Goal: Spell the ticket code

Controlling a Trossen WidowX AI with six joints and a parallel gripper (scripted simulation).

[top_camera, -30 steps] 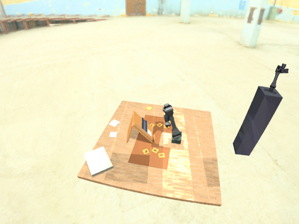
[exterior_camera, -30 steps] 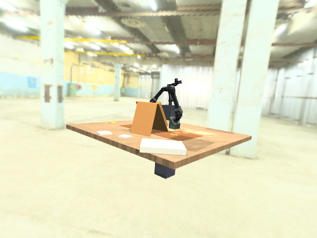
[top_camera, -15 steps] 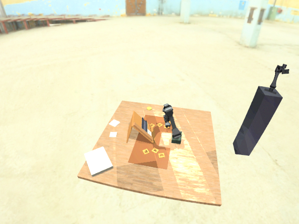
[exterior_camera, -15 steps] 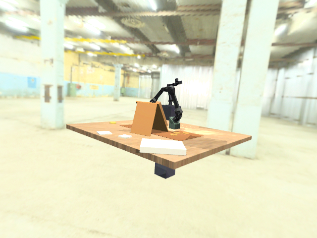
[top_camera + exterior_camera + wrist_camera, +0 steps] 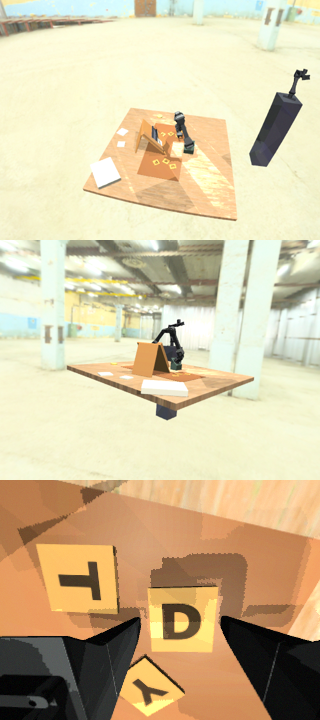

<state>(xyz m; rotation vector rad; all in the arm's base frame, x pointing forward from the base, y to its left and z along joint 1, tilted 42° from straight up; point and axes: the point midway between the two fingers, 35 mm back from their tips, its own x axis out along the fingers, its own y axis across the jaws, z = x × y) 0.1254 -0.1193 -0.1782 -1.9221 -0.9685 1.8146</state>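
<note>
The yellow letter tile is right at my gripper tip. From my gripper tip the other things lie so: yellow disc (280 mm ahead, 320 mm to the right); then white ticket (170 mm ahead, 220 mm to the left, 80 mm above); then brown mat (80 mm ahead, 210 mm to the left).
</note>
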